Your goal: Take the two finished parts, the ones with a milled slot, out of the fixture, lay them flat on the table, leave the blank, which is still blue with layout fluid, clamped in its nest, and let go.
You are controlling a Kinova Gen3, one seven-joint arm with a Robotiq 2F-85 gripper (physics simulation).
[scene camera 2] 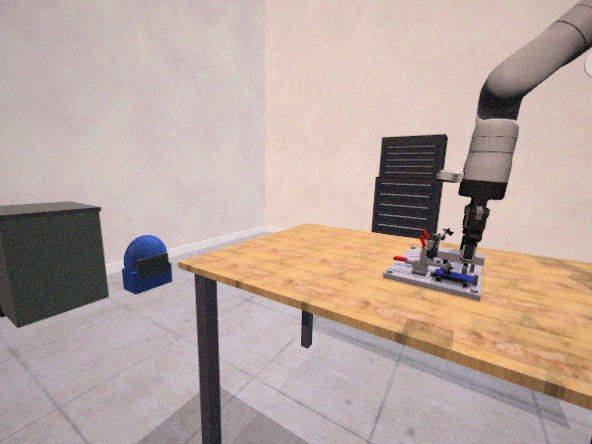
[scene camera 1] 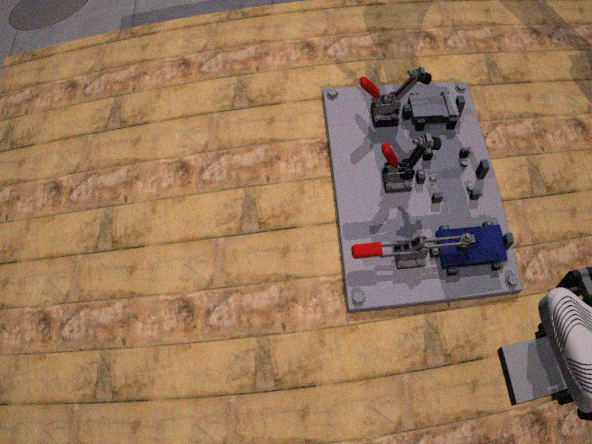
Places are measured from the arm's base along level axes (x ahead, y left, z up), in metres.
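Pixels of known places: gripper, between the fingertips: (scene camera 2: 465, 256) (scene camera 1: 550, 364).
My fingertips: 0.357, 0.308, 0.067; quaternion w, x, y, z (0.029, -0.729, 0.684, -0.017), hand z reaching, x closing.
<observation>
For each thing: its top centre in the pictures, then the offset to it from my fingertips, as dx, dy, dz. "pt": a spot on its surface instead. Level surfaces: height alone.
- grey finished part, centre of its top: (scene camera 1: 545, 365) (scene camera 2: 460, 250) +0.011, +0.001, +0.010
- second finished part, centre of its top: (scene camera 1: 434, 104) +0.027, -0.400, -0.094
- raised clamp, a spot on its surface: (scene camera 1: 386, 107) pt +0.103, -0.391, -0.082
- blue blank, centre of its top: (scene camera 1: 472, 244) (scene camera 2: 453, 274) +0.022, -0.180, -0.104
- fixture plate, centre of its top: (scene camera 1: 417, 179) (scene camera 2: 436, 265) +0.072, -0.291, -0.120
- wooden table, height of its surface: dz -0.135
My gripper (scene camera 1: 553, 367) (scene camera 2: 468, 259) is shut on a grey finished part (scene camera 1: 532, 372), beyond the fixture's lower right corner in scene camera 1. The part looks level; its slot cannot be made out, and its height above the table is unclear. The second finished part (scene camera 1: 430, 108), grey with a slot near its right end, sits in the upper nest under a raised clamp (scene camera 1: 386, 107). The middle nest holds no part; its clamp (scene camera 1: 398, 177) is raised too. The blue blank (scene camera 1: 477, 252) (scene camera 2: 452, 276) sits in the lower nest, with its clamp (scene camera 1: 411, 252) down on it.
The fixture plate (scene camera 1: 357, 200) (scene camera 2: 400, 276) lies on the wooden table (scene camera 1: 175, 250) (scene camera 2: 280, 265). Locating posts and pins stand up around the nests. Red clamp handles (scene camera 1: 366, 250) (scene camera 2: 399, 258) stick out to the left. A dark drawer cabinet (scene camera 2: 407, 200) stands behind the table.
</observation>
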